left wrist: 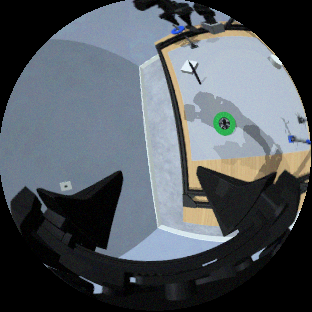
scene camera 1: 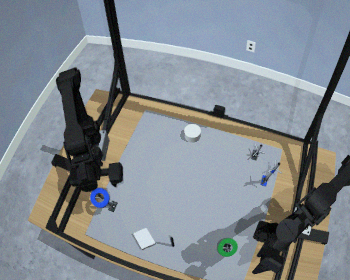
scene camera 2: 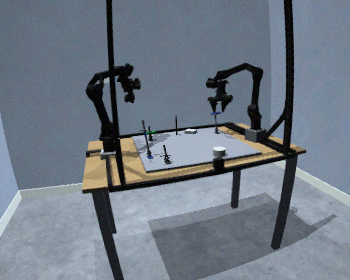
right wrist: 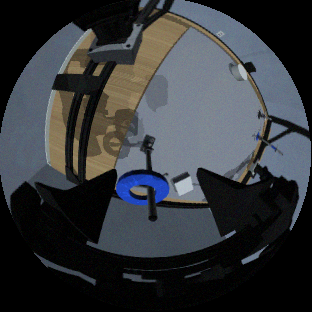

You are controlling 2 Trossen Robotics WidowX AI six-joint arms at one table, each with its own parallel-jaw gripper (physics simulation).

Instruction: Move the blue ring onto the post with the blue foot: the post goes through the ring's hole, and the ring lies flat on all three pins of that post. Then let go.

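Frame: origin at the left arm's base, x back, y left, z down, level; millimetres.
Seen in the pictures: left gripper, fingertip midpoint: (left wrist: 160, 172) (scene camera 1: 255, 264); right gripper, fingertip midpoint: (left wrist: 183, 25) (scene camera 1: 103, 187) (scene camera 2: 218, 112) (right wrist: 157, 172); left arm's base, origin of the base link: (scene camera 2: 109, 150) (right wrist: 255, 167); right arm's base, origin of the base link: (scene camera 1: 92, 140) (scene camera 2: 255, 129) (right wrist: 114, 34).
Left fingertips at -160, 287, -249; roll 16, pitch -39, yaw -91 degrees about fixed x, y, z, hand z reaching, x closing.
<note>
Pixels of each thing's top centre, then the offset from my left fingertips to it, as dx, dy, dz. "pt": a spot on its surface instead.
- blue ring, middle of its top: (right wrist: 142, 195) (scene camera 1: 99, 196) (left wrist: 176, 28) (scene camera 2: 216, 111) -554, -40, +124
- post with the blue foot, surface spot: (scene camera 1: 264, 180) (scene camera 2: 149, 152) (right wrist: 259, 138) pt -61, -392, +247
- green ring, middle of its top: (left wrist: 224, 122) (scene camera 1: 228, 247) -92, -80, +215
- white block, middle of its top: (right wrist: 184, 186) (scene camera 1: 144, 238) (left wrist: 188, 65) -379, -1, +248
- thin black post, middle of its top: (scene camera 1: 171, 236) (scene camera 2: 175, 114) -276, -23, +128
- white cylinder, middle of its top: (scene camera 1: 192, 130) (right wrist: 242, 71) (scene camera 2: 219, 148) -408, -479, +233
- short dark post, surface spot: (scene camera 1: 255, 154) (scene camera 2: 166, 157) pt -135, -487, +245
The blue ring (scene camera 1: 93, 200) (scene camera 2: 215, 113) (left wrist: 177, 30) (right wrist: 135, 176) is around a dark-footed post, foot (scene camera 1: 113, 205) (scene camera 2: 216, 132) (right wrist: 148, 143), high above the mat. In the right wrist view the post passes through its hole. The post with the blue foot (scene camera 1: 264, 180) (scene camera 2: 150, 156) (left wrist: 291, 139) (right wrist: 258, 136) stands far from it, at the mat's other side. My right gripper (scene camera 2: 219, 109) (right wrist: 157, 172) is open and empty, close above the ring, with fingers on either side. My left gripper (scene camera 2: 130, 98) (left wrist: 160, 172) is open and empty, high and away from both.
A green ring (scene camera 1: 220, 248) (left wrist: 216, 123) is around another post. A white block (scene camera 1: 144, 239) (right wrist: 183, 184) lies near a thin black post (scene camera 1: 172, 241) (scene camera 2: 176, 125). A white cylinder (scene camera 1: 192, 133) (scene camera 2: 219, 152) and a short dark post (scene camera 1: 255, 154) (scene camera 2: 167, 159) stand on the mat.
</note>
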